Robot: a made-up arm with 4 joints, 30 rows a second.
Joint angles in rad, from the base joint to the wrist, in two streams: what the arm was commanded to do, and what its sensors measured. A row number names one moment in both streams.
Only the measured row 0 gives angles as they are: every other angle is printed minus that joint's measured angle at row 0.
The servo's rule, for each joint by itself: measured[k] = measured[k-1] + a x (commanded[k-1-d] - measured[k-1]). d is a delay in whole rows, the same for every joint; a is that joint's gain. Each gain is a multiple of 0.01, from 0.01 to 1. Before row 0 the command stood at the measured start. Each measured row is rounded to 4 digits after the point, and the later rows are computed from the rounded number. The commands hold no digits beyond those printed.
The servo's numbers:
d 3
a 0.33 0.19 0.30 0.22
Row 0, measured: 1.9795 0.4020 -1.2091 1.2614
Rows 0 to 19, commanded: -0.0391 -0.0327 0.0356 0.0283; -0.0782 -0.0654 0.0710 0.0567; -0.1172 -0.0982 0.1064 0.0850; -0.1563 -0.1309 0.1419 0.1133; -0.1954 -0.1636 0.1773 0.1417; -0.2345 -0.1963 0.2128 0.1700; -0.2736 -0.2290 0.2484 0.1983; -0.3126 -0.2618 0.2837 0.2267; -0.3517 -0.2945 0.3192 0.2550; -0.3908 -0.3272 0.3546 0.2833; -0.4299 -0.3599 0.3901 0.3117; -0.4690 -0.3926 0.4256 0.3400; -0.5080 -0.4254 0.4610 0.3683; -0.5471 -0.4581 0.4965 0.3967; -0.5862 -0.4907 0.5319 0.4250; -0.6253 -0.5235 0.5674 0.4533; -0.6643 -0.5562 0.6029 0.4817; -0.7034 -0.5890 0.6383 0.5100; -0.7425 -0.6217 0.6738 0.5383; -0.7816 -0.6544 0.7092 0.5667
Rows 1 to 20, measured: 0.0000 0.0000 0.0000 0.0000; 0.0000 0.0000 0.0000 0.0000; 0.0000 0.0000 0.0000 0.0000; -0.0129 -0.0062 0.0107 0.0062; -0.0344 -0.0174 0.0288 0.0173; -0.0617 -0.0328 0.0521 0.0322; -0.0929 -0.0514 0.0790 0.0500; -0.1267 -0.0727 0.1085 0.0702; -0.1623 -0.0962 0.1398 0.0922; -0.1990 -0.1214 0.1724 0.1155; -0.2365 -0.1481 0.2058 0.1400; -0.2745 -0.1759 0.2398 0.1653; -0.3129 -0.2046 0.2742 0.1913; -0.3515 -0.2341 0.3090 0.2178; -0.3903 -0.2642 0.3440 0.2447; -0.4291 -0.2948 0.3791 0.2719; -0.4680 -0.3258 0.4143 0.2994; -0.5070 -0.3571 0.4496 0.3270; -0.5460 -0.3887 0.4849 0.3548; -0.5850 -0.4205 0.5203 0.3827
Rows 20 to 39, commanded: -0.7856 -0.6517 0.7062 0.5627; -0.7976 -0.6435 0.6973 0.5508; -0.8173 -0.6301 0.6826 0.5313; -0.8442 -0.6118 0.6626 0.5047; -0.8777 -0.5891 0.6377 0.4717; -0.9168 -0.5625 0.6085 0.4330; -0.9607 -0.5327 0.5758 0.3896; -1.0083 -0.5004 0.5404 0.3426; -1.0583 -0.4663 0.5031 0.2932; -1.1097 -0.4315 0.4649 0.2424; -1.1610 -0.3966 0.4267 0.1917; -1.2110 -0.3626 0.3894 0.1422; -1.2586 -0.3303 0.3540 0.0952; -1.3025 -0.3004 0.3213 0.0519; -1.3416 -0.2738 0.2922 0.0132; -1.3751 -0.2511 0.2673 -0.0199; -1.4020 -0.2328 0.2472 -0.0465; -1.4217 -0.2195 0.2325 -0.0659; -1.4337 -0.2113 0.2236 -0.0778; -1.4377 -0.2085 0.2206 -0.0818
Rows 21 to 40, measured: -0.6241 -0.4525 0.5557 0.4107; -0.6632 -0.4846 0.5911 0.4388; -0.7023 -0.5169 0.6265 0.4669; -0.7298 -0.5425 0.6504 0.4880; -0.7522 -0.5617 0.6645 0.5018; -0.7737 -0.5747 0.6699 0.5083; -0.7970 -0.5817 0.6677 0.5075; -0.8236 -0.5831 0.6587 0.4996; -0.8544 -0.5792 0.6436 0.4849; -0.8895 -0.5704 0.6233 0.4639; -0.9287 -0.5571 0.5984 0.4372; -0.9715 -0.5398 0.5698 0.4055; -1.0171 -0.5192 0.5383 0.3696; -1.0646 -0.4959 0.5048 0.3305; -1.1129 -0.4706 0.4702 0.2891; -1.1610 -0.4439 0.4353 0.2464; -1.2077 -0.4166 0.4011 0.2036; -1.2519 -0.3895 0.3684 0.1617; -1.2926 -0.3632 0.3381 0.1217; -1.3287 -0.3384 0.3108 0.0847
